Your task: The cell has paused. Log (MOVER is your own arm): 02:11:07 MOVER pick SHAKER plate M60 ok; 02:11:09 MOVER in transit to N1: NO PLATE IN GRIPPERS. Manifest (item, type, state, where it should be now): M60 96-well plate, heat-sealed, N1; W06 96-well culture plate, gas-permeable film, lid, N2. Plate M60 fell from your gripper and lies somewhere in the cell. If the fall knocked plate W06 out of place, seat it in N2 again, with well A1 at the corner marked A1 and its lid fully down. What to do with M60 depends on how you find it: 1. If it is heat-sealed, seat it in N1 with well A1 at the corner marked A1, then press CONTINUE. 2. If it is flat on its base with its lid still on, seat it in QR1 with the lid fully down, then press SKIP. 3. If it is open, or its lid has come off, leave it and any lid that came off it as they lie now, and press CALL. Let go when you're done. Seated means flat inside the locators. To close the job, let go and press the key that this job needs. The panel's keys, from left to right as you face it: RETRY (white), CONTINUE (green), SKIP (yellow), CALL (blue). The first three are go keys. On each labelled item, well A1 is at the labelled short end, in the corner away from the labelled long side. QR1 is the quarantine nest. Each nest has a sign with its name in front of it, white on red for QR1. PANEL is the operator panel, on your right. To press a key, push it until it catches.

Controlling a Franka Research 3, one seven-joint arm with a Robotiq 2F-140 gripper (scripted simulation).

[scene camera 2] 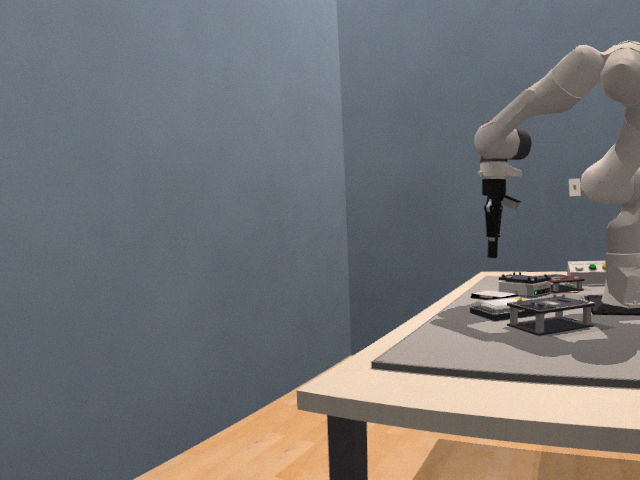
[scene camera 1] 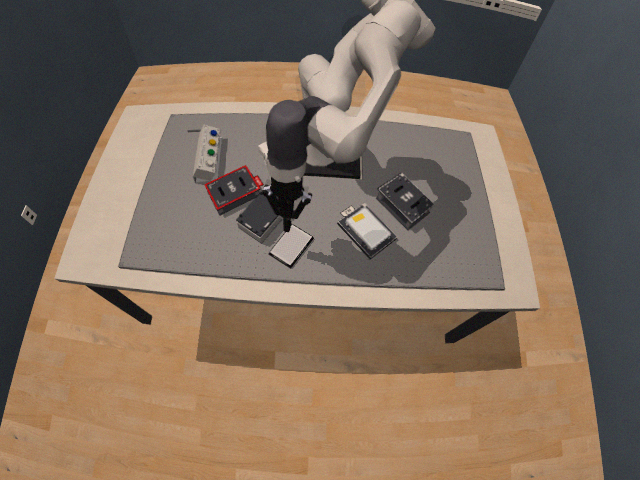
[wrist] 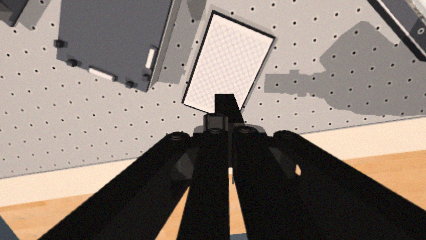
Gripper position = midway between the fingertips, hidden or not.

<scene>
I see my gripper (scene camera 1: 287, 227), a plate W06 (scene camera 1: 364, 223) and an operator panel (scene camera 1: 201, 170).
My gripper shows as well in scene camera 2 (scene camera 2: 492, 257) and in the wrist view (wrist: 223, 109).
</scene>
